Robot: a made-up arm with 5 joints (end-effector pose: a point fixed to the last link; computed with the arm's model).
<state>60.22 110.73 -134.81 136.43 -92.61</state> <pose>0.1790 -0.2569 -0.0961 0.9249 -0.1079 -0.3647 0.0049</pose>
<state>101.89 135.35 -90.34 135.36 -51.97</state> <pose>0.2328 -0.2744 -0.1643 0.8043 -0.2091 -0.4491 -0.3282</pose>
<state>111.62 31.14 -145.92 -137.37 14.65</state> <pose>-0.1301 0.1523 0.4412 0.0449 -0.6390 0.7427 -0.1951</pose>
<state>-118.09 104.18 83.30 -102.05 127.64</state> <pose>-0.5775 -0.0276 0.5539 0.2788 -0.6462 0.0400 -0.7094</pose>
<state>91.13 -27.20 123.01 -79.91 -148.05</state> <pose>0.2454 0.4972 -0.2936 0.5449 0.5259 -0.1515 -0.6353</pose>
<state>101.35 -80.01 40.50 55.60 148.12</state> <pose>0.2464 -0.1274 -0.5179 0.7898 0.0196 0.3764 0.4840</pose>
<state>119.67 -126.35 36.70 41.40 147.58</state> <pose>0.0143 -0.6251 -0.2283 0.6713 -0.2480 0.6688 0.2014</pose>
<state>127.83 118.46 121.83 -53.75 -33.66</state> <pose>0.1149 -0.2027 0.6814 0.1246 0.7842 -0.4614 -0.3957</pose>
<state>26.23 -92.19 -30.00 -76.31 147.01</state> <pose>0.2172 0.2263 0.3462 0.2707 -0.9573 -0.0924 -0.0425</pose>
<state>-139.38 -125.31 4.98 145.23 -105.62</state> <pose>-0.2662 -0.4007 -0.3345 0.9506 -0.1293 -0.1186 0.2562</pose>
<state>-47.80 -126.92 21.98 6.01 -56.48</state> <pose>0.0670 0.6265 -0.0634 0.4884 0.5670 -0.6621 0.0393</pose>
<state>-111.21 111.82 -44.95 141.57 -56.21</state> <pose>-0.5256 0.2013 0.0509 0.3192 0.7257 -0.1787 0.5827</pose>
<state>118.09 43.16 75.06 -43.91 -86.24</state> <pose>0.5700 0.2368 0.2132 0.2646 0.4021 -0.1201 -0.8683</pose>
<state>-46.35 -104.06 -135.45 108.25 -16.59</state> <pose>-0.2446 -0.0145 0.1932 0.3000 0.7509 0.4758 0.3461</pose>
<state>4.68 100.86 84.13 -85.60 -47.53</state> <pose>0.0651 0.5067 0.5470 0.6441 0.5867 0.3361 -0.3577</pose>
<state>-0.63 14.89 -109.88 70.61 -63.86</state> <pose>0.2003 0.3607 0.0859 0.0201 -0.1155 -0.5339 0.8374</pose>
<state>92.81 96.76 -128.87 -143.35 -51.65</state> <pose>-0.2392 -0.2589 0.2570 0.5512 -0.7910 0.1147 -0.2396</pose>
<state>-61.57 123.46 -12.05 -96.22 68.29</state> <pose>-0.3135 0.1641 -0.0692 0.3773 -0.0848 0.2396 0.8906</pose>
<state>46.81 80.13 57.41 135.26 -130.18</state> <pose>0.3426 -0.0184 0.7091 0.4186 -0.7217 0.4762 0.2777</pose>
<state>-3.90 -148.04 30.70 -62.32 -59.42</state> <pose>0.2343 0.5410 0.2162 0.1331 -0.3352 0.8867 -0.2893</pose>
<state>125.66 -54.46 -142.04 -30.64 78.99</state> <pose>-0.2096 -0.0147 -0.1813 0.1465 0.2565 0.1437 0.9445</pose>
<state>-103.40 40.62 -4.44 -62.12 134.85</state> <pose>-0.4682 -0.0625 -0.0631 0.4567 0.0796 0.1712 -0.8694</pose>
